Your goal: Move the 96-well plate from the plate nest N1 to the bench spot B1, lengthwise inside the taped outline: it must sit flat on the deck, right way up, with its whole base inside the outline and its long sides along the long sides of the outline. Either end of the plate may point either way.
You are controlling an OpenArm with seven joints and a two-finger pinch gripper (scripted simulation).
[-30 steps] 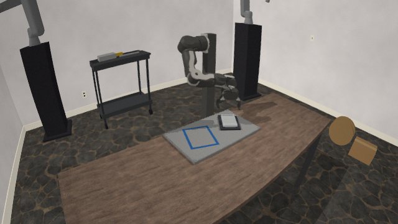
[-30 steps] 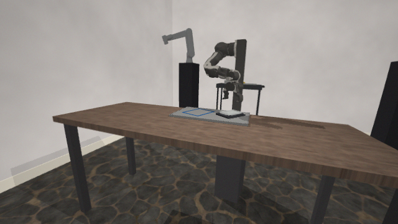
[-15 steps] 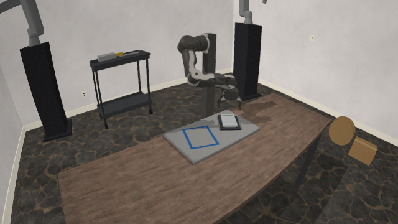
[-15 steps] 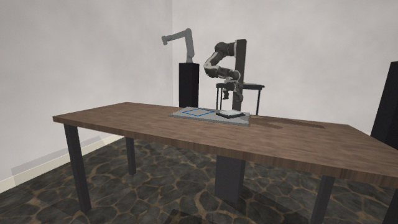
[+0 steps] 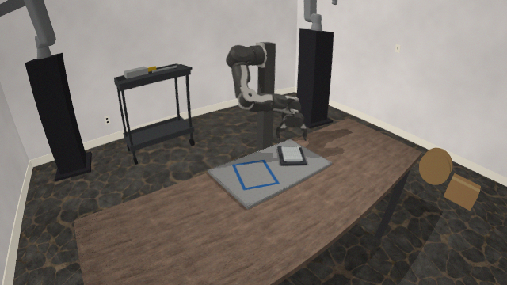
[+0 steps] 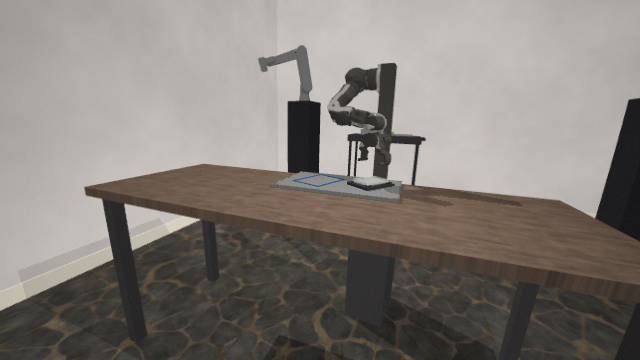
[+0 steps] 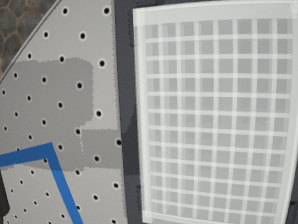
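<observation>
My gripper is now 1 cm short of the white 96-well plate and 7 cm above it. From my hand the other things lie so: black plate nest (1 cm ahead, 9 cm below).
</observation>
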